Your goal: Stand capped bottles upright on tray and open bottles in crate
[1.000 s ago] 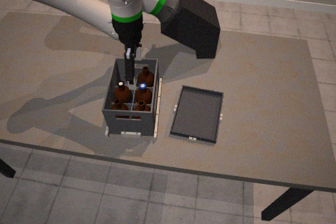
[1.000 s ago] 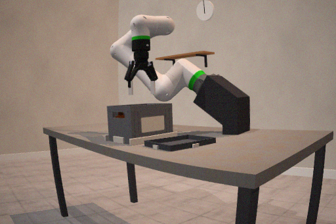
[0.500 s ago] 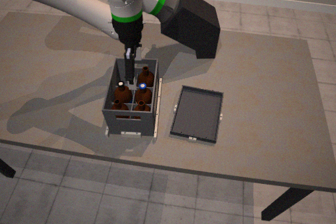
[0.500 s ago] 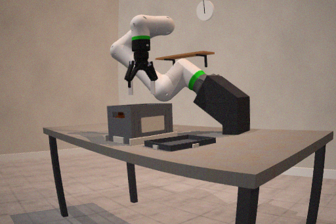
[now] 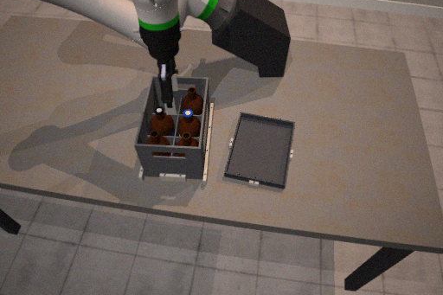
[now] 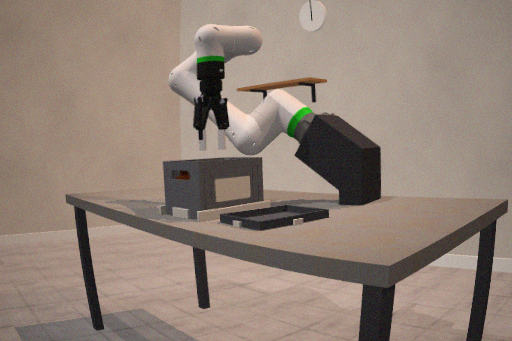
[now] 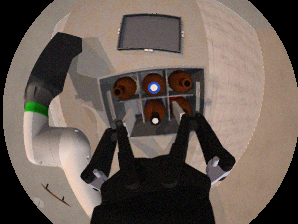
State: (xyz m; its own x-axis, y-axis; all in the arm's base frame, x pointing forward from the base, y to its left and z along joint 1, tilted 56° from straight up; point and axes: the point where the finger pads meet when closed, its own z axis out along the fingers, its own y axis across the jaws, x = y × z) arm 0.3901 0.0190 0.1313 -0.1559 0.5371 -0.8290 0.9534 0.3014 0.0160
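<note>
My gripper is now 140 mm above the white-capped bottle and 50 mm to the left of it. Round my hand: open bottle 140 mm below, 90 mm behind, 40 mm to the left; grey crate 150 mm below; dark tray 270 mm to the left, 220 mm below.
</note>
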